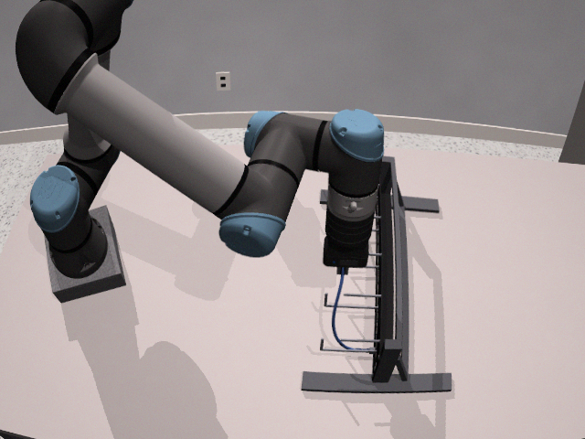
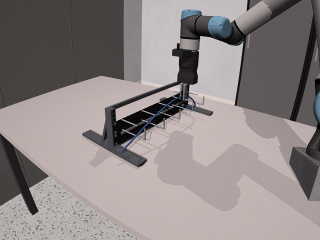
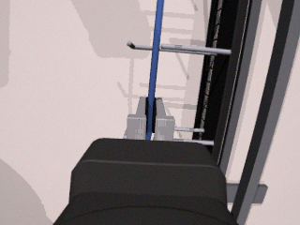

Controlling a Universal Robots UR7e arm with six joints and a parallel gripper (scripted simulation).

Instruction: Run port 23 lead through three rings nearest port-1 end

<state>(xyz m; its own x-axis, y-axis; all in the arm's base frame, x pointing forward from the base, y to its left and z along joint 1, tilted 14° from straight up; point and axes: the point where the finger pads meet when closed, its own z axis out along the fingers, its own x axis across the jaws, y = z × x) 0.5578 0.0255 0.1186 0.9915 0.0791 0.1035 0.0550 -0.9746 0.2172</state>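
Right now my hand is 90 mm short of the rack, 60 mm to the right of it and 60 mm above it.
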